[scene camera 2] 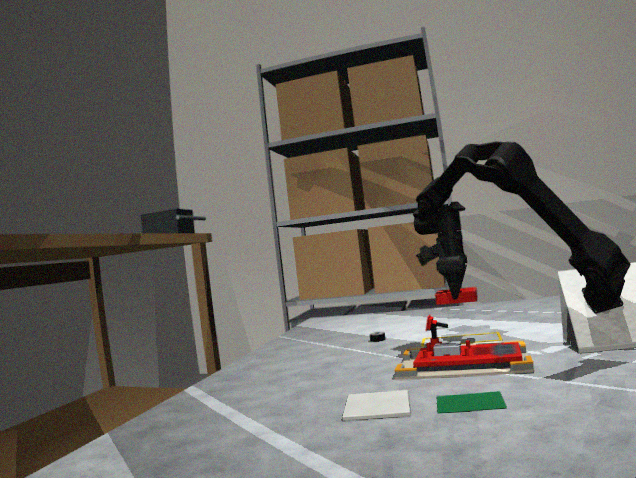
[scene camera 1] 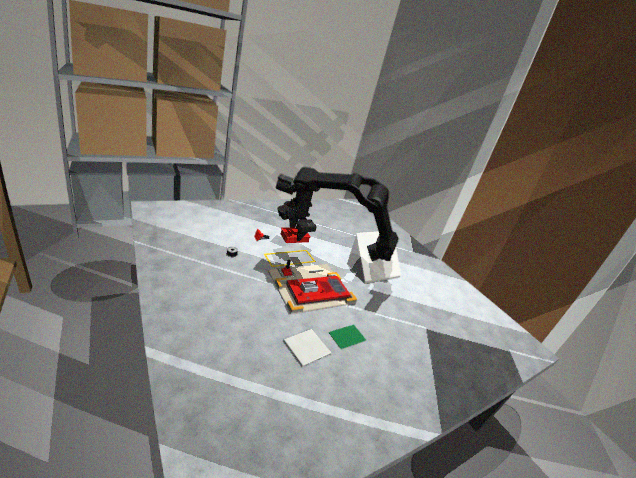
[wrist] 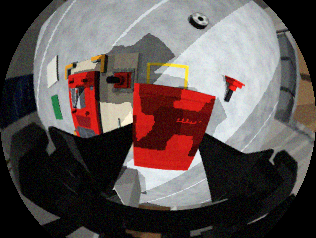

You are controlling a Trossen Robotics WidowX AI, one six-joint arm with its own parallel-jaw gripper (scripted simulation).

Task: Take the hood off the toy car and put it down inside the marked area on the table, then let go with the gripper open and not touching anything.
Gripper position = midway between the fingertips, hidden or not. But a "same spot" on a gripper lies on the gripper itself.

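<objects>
I can see my gripper in the wrist view (167, 130), and scene camera 1 and scene camera 2 show the gripper too. On my gripper, (scene camera 1: 294, 210) and (scene camera 2: 434, 248) are the same spot.
</objects>
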